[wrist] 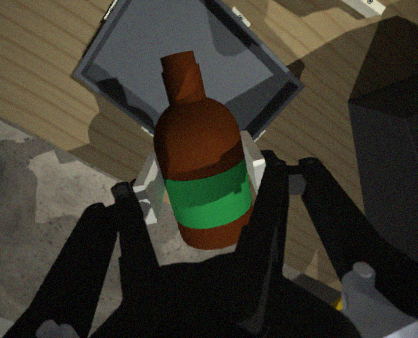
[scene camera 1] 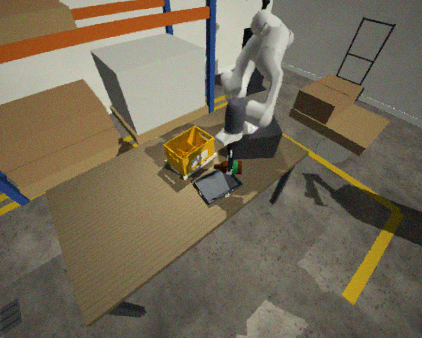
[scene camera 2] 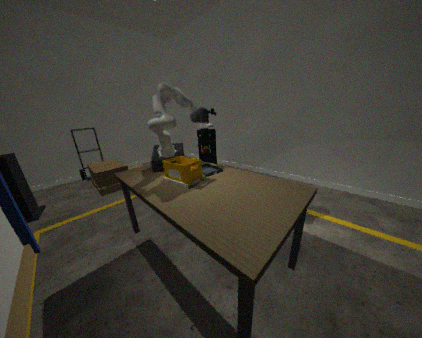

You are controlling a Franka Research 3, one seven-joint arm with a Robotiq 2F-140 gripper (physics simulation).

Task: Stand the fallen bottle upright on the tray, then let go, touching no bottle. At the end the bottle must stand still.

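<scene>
The brown bottle [scene camera 1: 236, 167] [scene camera 2: 205, 150] [wrist: 200, 145] with a green label is held off the table, lying nearly level; in scene camera 1 its neck points left, towards the crate. My gripper [scene camera 1: 230, 166] [wrist: 201, 156] points down and is shut on the bottle's body, with one pad on each side around the label. The dark grey tray [scene camera 1: 216, 186] [scene camera 2: 212, 170] [wrist: 130, 45] lies on the table beside the held bottle, and no bottle stands on it. In the wrist view the neck overlaps the tray. In scene camera 2 the fingers are too small and dark to make out.
A yellow crate [scene camera 1: 187, 159] [scene camera 2: 182, 171] with inner dividers stands on a light base beside the tray. The robot's dark base block [scene camera 1: 260, 142] [wrist: 385, 165] is close to the gripper. The wooden table's edge [scene camera 1: 200, 238] runs near the tray's outer side.
</scene>
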